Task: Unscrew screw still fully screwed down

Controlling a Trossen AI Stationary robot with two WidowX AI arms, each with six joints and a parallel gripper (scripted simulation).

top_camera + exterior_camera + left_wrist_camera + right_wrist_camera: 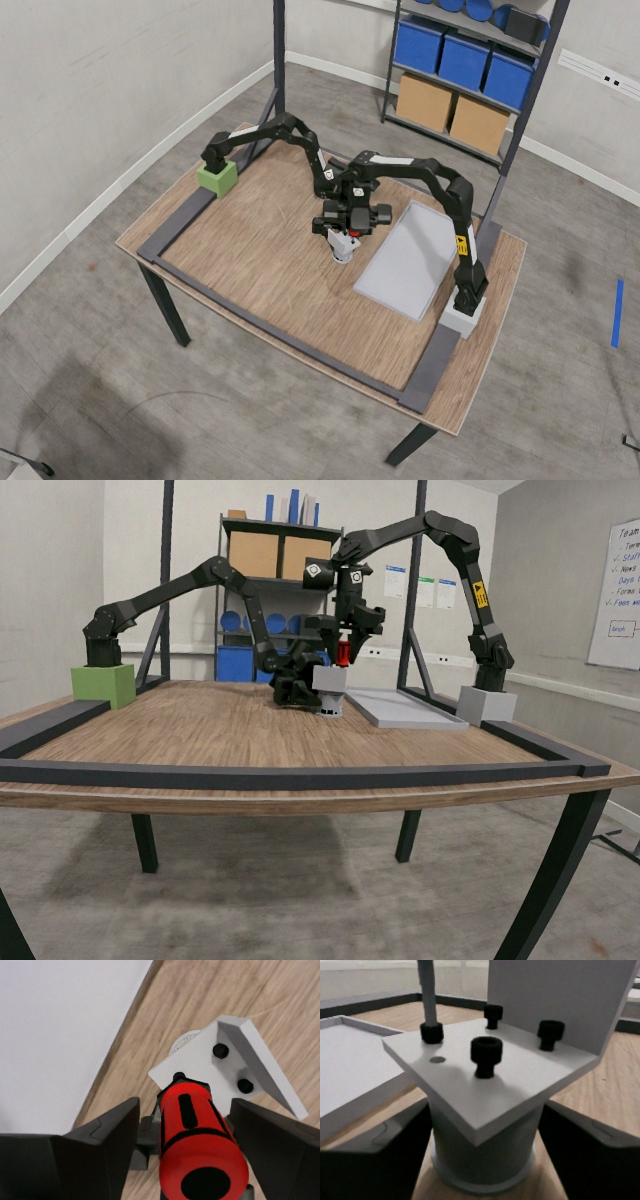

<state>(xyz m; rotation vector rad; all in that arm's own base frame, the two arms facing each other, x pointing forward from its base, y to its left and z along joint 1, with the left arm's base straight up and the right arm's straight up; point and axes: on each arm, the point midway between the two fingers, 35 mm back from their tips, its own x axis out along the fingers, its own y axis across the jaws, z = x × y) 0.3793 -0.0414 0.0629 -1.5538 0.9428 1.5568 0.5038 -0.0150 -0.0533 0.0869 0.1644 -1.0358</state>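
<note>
Right now the red screwdriver is 3 cm below my left hand. The rest, counted from my left hand: grey joint module: 1 cm ahead, 2 cm to the right, 12 cm below; grey bracket: 1 cm ahead, 2 cm to the right, 8 cm below; shallow grey tray: 12 cm behind, 17 cm to the left, 14 cm below.
Right now the grey joint module is 2 cm to the left of my right hand and 2 cm ahead of it. Also, from my right hand: grey bracket (4 cm above, 2 cm to the left, 2 cm ahead); then red screwdriver (9 cm above, 4 cm to the left, 1 cm ahead); then shallow grey tray (21 cm to the left, 10 cm behind, 3 cm below).
</note>
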